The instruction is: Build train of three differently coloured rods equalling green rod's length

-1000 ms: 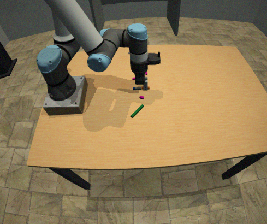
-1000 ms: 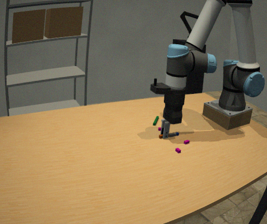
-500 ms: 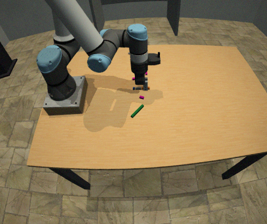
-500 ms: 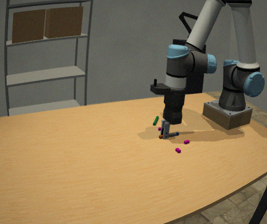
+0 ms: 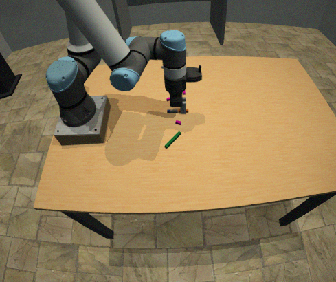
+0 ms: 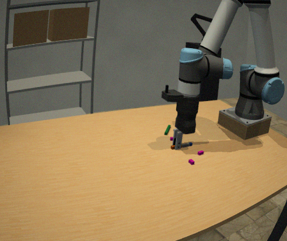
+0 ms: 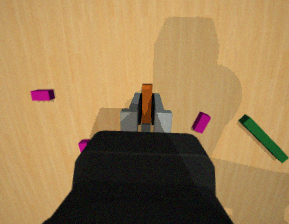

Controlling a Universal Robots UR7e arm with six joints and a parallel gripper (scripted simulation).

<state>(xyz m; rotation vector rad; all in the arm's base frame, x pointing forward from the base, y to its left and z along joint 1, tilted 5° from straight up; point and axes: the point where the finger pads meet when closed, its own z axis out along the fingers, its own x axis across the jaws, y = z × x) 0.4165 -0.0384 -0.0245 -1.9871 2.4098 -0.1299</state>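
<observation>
The orange rod lies 10 mm below my hand. The rest, counted from my hand: grey rod: 40 mm behind, 10 mm to the left, 10 mm below; then blue rod: 60 mm behind, 10 mm to the left, 10 mm below; then green rod: 60 mm behind, 130 mm to the right, 10 mm below.
</observation>
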